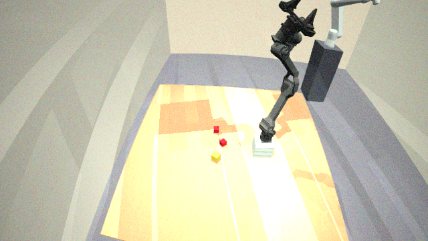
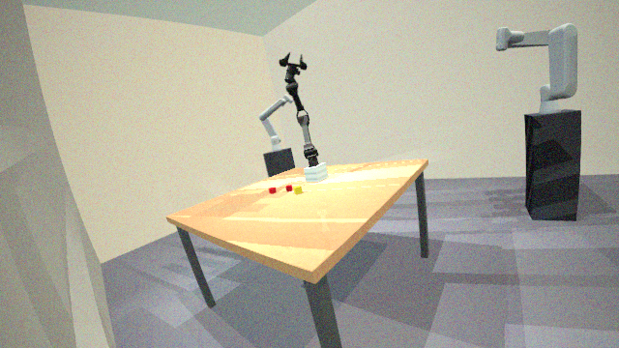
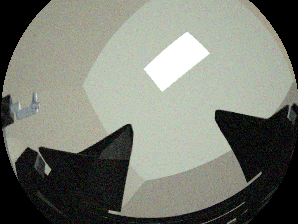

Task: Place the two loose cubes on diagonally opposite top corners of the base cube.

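My gripper tip is 330 mm short of the yellow base cube, 60 mm to the right of it and 860 mm above it.
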